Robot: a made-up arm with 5 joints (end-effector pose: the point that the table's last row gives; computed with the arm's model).
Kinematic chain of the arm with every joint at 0, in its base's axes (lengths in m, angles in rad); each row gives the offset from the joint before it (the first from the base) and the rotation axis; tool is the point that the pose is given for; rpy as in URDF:
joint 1: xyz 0.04 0 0.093 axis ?
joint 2: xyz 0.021 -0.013 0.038 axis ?
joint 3: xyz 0.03 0 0.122 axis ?
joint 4: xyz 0.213 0 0.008 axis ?
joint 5: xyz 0.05 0.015 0 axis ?
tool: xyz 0 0 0 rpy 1.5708 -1.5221 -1.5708
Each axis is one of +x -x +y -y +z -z.
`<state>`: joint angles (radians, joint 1 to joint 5).
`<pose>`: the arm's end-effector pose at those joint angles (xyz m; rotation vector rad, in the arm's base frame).
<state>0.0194 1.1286 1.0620 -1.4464 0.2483</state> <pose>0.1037 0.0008 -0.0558 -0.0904 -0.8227 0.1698</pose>
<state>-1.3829 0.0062 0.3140 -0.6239 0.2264</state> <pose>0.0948 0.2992 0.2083 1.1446 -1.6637 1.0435</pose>
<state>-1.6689 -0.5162 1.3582 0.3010 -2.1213</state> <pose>0.0228 0.1545 0.0529 0.4062 0.1477 -0.4934</pose>
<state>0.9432 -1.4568 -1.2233 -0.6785 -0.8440</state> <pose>-0.1580 0.2763 0.2516 0.0387 1.5321 -1.5151</pose>
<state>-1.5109 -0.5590 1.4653 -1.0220 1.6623</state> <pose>0.0481 0.1689 0.0934 -0.1200 -2.3346 2.0817</pose>
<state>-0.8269 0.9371 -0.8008 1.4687 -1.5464</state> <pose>0.2738 0.2570 0.1081 -0.0328 0.0123 -0.7681</pose>
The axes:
joint 1: -z
joint 2: +y
joint 3: +y
joint 4: +y
joint 5: -x

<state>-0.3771 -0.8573 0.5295 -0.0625 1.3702</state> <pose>0.2194 0.0732 0.3287 -0.9706 -1.9004 1.0734</pose>
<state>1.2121 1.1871 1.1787 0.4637 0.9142</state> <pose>0.0248 0.0463 -0.0214 1.0896 0.6413 -0.2994</pose>
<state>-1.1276 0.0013 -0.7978 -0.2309 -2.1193</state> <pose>0.1326 0.1998 0.4536 2.6384 0.2036 -0.3664</pose>
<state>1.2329 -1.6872 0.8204 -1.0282 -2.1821</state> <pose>0.0459 -0.0108 0.3616 1.4596 -2.6785 0.4924</pose>
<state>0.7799 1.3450 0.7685 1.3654 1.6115</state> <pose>0.0388 0.0040 -0.0409 1.7906 0.7559 0.5258</pose>
